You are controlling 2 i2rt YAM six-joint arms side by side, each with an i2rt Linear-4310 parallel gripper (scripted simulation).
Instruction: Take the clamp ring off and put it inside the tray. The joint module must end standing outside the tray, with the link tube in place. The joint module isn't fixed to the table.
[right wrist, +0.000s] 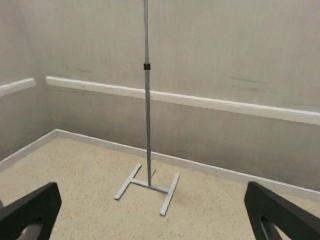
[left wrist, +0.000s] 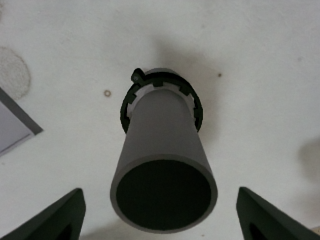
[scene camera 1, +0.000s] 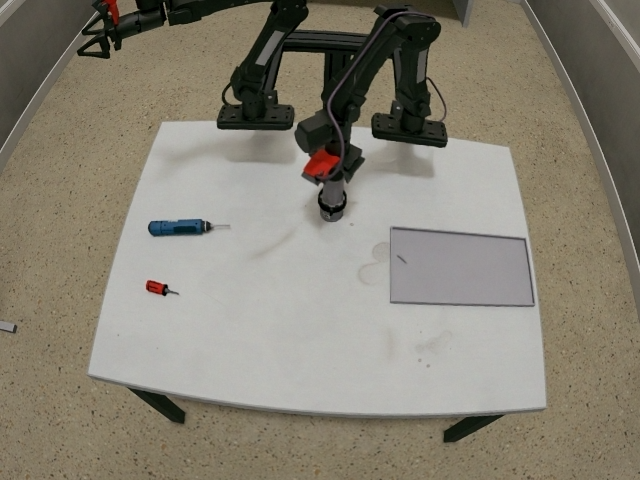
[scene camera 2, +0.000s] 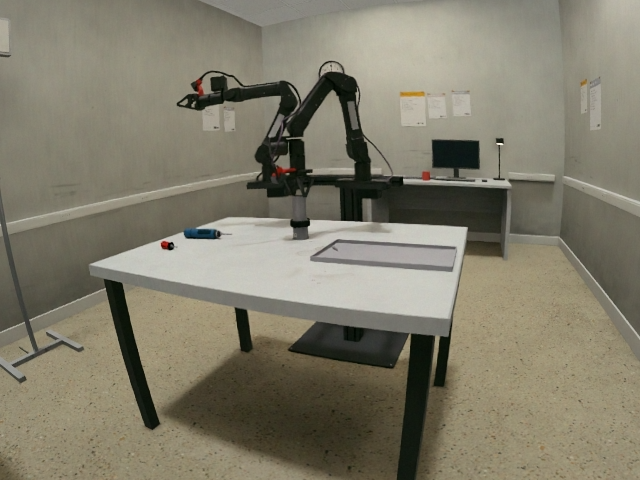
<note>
I see my left gripper, my right gripper, a grey link tube, a grey tray, a blue electric screwdriver and a black clamp ring.
</note>
